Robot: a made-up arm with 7 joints. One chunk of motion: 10 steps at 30 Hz.
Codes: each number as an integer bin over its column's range. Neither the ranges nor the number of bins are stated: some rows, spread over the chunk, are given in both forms.
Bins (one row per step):
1: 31 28 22 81 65 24 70
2: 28 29 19 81 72 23 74
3: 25 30 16 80 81 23 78
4: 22 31 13 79 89 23 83
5: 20 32 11 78 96 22 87
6: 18 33 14 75 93 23 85
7: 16 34 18 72 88 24 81
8: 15 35 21 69 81 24 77
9: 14 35 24 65 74 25 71
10: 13 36 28 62 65 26 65
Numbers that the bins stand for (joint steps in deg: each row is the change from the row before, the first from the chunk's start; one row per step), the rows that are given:
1: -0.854 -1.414 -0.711 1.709 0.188 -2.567 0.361
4: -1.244 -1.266 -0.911 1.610 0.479 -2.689 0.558
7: -1.505 -1.117 -0.800 1.264 0.467 -2.567 0.527
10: -1.635 -1.018 -0.578 0.769 0.188 -2.322 0.285
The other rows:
2: -0.984 -1.365 -0.778 1.709 0.273 -2.689 0.421
3: -1.114 -1.315 -0.844 1.660 0.382 -2.689 0.482
5: -1.331 -1.216 -0.956 1.561 0.564 -2.811 0.618
6: -1.418 -1.167 -0.889 1.412 0.527 -2.689 0.588
8: -1.548 -1.068 -0.733 1.115 0.382 -2.567 0.467
9: -1.592 -1.068 -0.667 0.917 0.297 -2.444 0.376

